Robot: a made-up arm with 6 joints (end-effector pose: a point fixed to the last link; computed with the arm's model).
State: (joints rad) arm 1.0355 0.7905 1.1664 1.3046 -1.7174 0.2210
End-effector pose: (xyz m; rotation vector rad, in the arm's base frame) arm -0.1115 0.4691 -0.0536 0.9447 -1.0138 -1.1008
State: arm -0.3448 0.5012 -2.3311 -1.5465 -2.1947 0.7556
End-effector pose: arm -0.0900 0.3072 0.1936 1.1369 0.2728 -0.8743
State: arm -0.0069 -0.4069 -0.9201 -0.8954 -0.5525 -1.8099
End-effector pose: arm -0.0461 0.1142 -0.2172 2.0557 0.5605 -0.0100
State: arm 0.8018 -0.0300 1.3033 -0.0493 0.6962 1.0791
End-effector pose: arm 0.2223 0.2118 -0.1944 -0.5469 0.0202 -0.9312
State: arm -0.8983 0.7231 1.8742 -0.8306 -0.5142 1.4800
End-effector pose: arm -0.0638 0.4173 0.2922 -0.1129 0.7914 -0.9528
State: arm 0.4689 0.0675 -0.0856 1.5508 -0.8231 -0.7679
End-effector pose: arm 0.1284 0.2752 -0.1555 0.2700 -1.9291 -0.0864
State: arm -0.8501 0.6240 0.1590 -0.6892 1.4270 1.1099
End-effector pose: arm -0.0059 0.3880 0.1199 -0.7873 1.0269 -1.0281
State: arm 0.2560 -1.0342 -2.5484 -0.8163 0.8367 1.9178
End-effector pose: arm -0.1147 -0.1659 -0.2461 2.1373 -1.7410 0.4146
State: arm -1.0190 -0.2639 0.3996 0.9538 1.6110 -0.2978
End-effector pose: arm -0.4440 0.1658 -0.1456 0.8392 1.8456 0.4862
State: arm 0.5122 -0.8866 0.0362 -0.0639 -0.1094 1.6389
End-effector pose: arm 0.1248 -0.1460 -0.1675 0.0715 -1.8196 -1.0336
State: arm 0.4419 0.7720 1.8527 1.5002 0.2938 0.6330
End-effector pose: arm -0.2691 0.5021 -0.0481 0.4200 1.8613 0.1837
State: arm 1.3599 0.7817 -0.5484 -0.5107 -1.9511 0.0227
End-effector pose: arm -0.0286 0.4469 0.1375 -0.0985 0.5932 0.9950
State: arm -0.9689 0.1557 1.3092 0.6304 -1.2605 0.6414
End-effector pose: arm -0.3563 0.3001 0.1300 -0.5570 0.3585 -1.0144
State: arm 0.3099 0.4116 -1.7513 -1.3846 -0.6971 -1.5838
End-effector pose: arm -0.0429 0.3677 0.0994 1.9855 -0.6577 1.6291
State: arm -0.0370 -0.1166 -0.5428 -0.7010 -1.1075 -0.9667
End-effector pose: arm -0.0475 0.2319 -0.1923 1.5782 1.6837 0.0375
